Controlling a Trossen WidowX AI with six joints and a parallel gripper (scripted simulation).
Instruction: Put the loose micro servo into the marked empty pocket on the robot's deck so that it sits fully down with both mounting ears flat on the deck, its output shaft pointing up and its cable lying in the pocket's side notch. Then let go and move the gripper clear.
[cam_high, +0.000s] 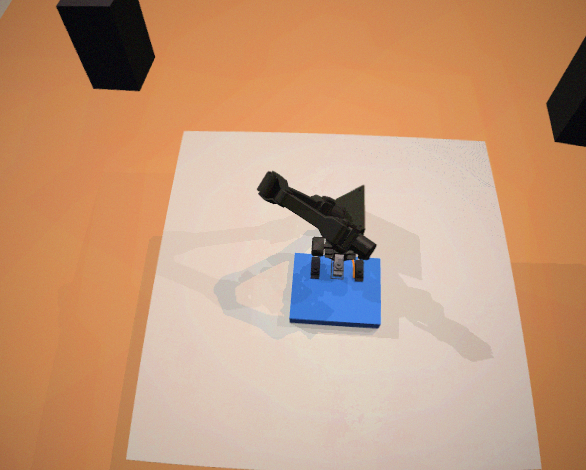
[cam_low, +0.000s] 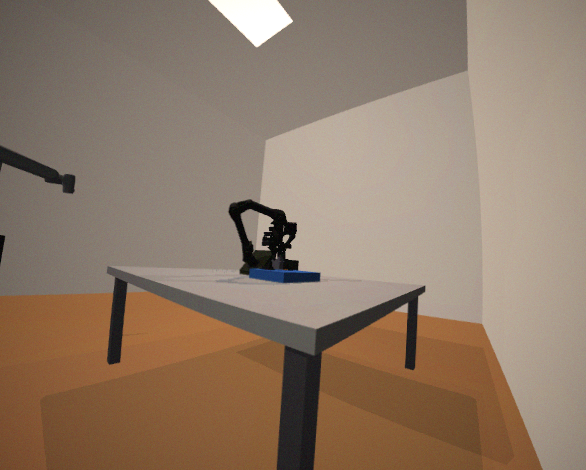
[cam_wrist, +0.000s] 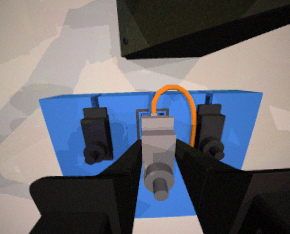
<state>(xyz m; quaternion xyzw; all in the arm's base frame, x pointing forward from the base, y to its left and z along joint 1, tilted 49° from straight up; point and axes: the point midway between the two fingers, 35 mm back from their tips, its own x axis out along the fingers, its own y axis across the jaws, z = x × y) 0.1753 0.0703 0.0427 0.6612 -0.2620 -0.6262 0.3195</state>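
The blue deck is 12 cm ahead of my gripper tip, 1 cm to the left of it and 8 cm below it.
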